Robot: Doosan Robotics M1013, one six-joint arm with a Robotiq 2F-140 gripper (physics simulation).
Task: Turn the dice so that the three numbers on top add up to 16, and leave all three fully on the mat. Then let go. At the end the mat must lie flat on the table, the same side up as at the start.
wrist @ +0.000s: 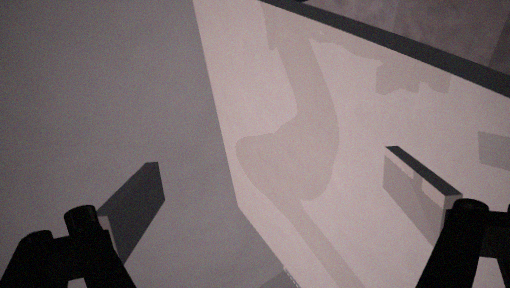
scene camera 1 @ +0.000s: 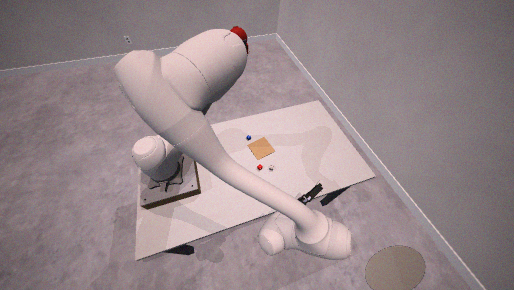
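Pixels of known places: gripper, fingertip midpoint: (wrist: 271, 174) (scene camera 1: 311, 188); arm's base, link origin: (scene camera 1: 167, 171).
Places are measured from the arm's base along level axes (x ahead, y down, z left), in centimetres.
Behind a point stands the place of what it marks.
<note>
A square orange-tan mat (scene camera 1: 261, 148) {x 58.1, y 7.3, z 11.0 cm} lies flat on the white table (scene camera 1: 310, 120) {x 101.1, y 7.8, z 30.2 cm} (wrist: 360, 125) {x 80.5, y 7.8, z -18.0 cm}. A blue die (scene camera 1: 248, 137) {x 50.6, y 5.4, z 20.4 cm} lies on the table just off the mat's far left side. A red die (scene camera 1: 259, 167) {x 53.7, y 5.3, z -3.9 cm} and a white die (scene camera 1: 271, 167) {x 61.2, y 5.2, z -5.3 cm} lie close together, apart from each other, on the table off the mat's near side. The dice are too small for their top numbers to be read. My gripper (scene camera 1: 312, 192) {x 75.6, y -8.2, z -26.7 cm} (wrist: 271, 174) {x 75.6, y -8.2, z -26.7 cm} is open and empty, near the table's front edge and well away from dice and mat. Mat and dice do not show in the wrist view.
The arm's base plate (scene camera 1: 170, 198) {x 2.1, y 2.2, z -15.4 cm} stands at the table's left end. The arm's long link (scene camera 1: 250, 185) {x 43.0, y -50.6, z -35.6 cm} passes over the table left of the dice. A round tan disc (scene camera 1: 395, 267) lies on the floor at the lower right. Arm shadows fall across the table.
</note>
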